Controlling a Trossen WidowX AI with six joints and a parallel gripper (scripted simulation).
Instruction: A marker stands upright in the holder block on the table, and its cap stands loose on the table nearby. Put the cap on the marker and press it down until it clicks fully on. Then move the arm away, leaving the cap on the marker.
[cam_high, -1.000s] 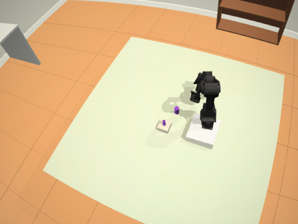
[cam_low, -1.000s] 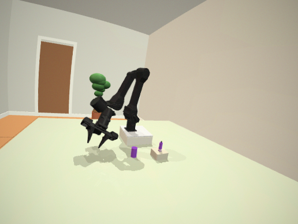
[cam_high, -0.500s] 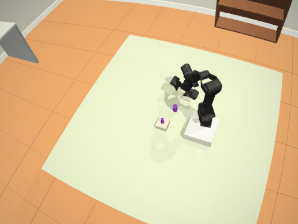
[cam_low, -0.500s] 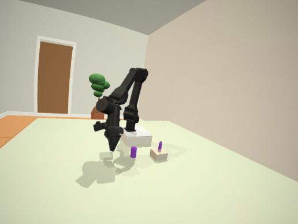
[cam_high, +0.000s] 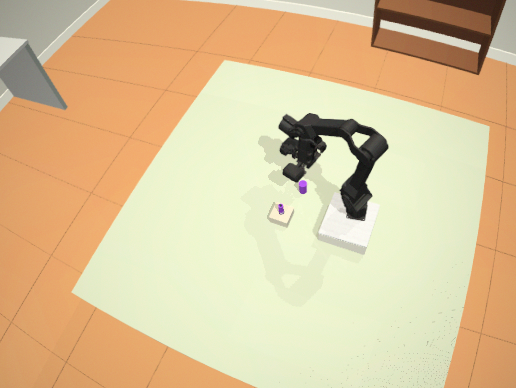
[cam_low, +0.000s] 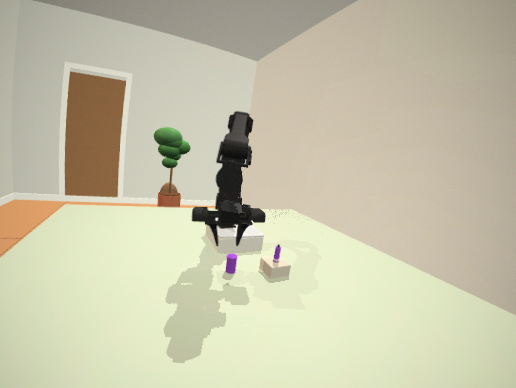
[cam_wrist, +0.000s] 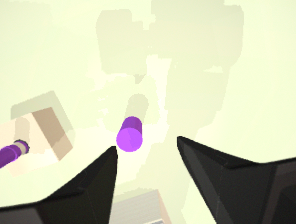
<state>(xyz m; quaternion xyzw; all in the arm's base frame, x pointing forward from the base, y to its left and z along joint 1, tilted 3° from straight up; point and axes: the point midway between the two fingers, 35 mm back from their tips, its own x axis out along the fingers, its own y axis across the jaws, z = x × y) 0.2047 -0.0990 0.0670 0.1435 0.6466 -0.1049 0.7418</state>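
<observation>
Right now my gripper tip is 6 cm above the cap and 2 cm to the right of it. Also, from my gripper tip: holder block (14 cm to the left, 7 cm below, 4 cm ahead).
</observation>
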